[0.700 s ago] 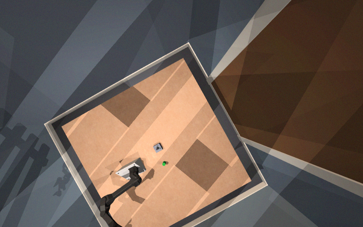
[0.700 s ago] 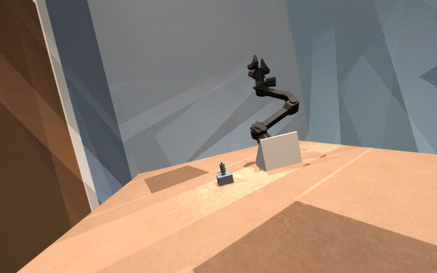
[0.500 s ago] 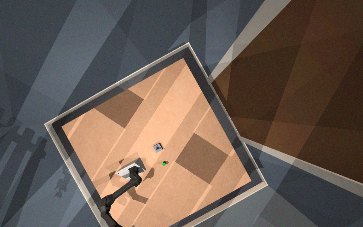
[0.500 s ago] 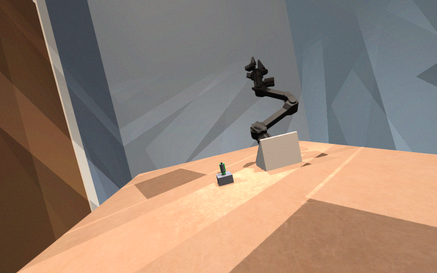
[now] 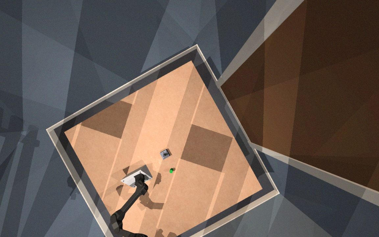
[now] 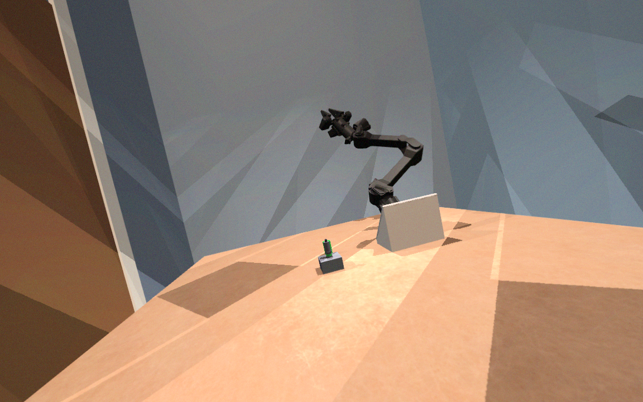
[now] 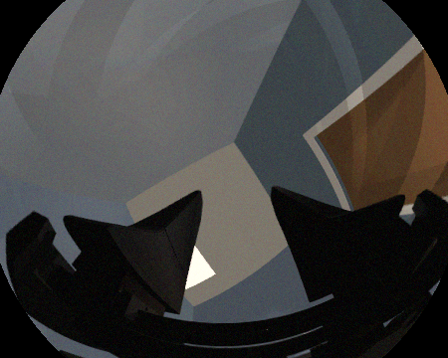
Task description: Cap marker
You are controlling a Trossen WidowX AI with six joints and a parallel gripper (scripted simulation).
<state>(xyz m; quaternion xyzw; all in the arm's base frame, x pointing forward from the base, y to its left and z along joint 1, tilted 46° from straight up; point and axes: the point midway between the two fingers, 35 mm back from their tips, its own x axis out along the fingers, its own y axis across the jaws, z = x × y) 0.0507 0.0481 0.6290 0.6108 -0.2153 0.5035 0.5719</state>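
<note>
Now: the green cap 580 mm below my gripper tip, 330 mm to the left of it and 160 mm ahead of it. Also, from my gripper tip: grey holder block (590 mm below, 480 mm to the left, 170 mm ahead).
</note>
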